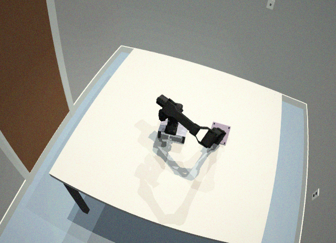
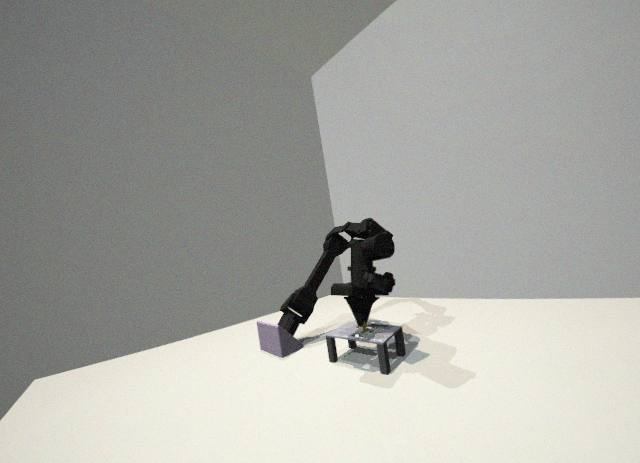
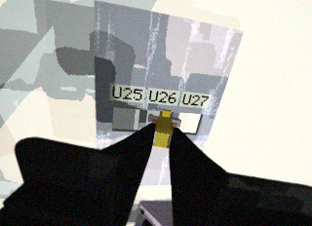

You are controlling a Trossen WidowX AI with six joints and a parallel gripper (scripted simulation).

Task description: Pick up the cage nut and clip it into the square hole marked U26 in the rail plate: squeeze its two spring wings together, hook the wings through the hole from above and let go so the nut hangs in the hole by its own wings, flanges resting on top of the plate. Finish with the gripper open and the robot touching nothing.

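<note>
The yellow cage nut is 10 mm below my gripper tip.
</note>
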